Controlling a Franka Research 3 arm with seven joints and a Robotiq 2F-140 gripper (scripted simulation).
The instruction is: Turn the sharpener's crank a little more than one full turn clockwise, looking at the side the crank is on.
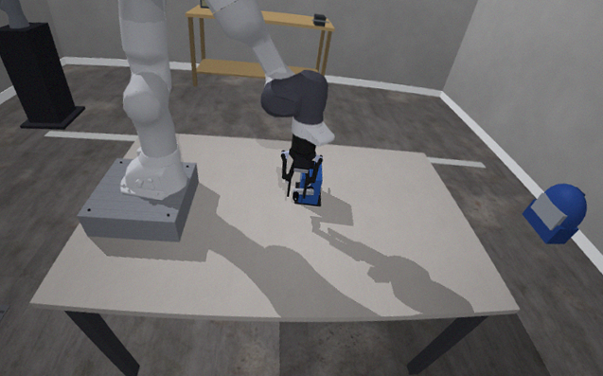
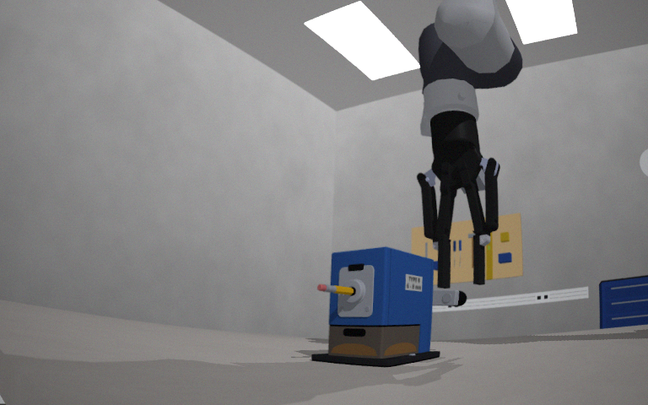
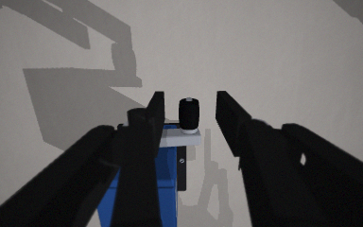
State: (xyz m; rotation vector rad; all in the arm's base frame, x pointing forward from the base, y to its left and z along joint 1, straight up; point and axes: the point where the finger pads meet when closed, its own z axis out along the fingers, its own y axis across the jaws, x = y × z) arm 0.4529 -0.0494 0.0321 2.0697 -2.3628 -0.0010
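My hand is 50 mm above the black knob and 20 mm to the right of it.
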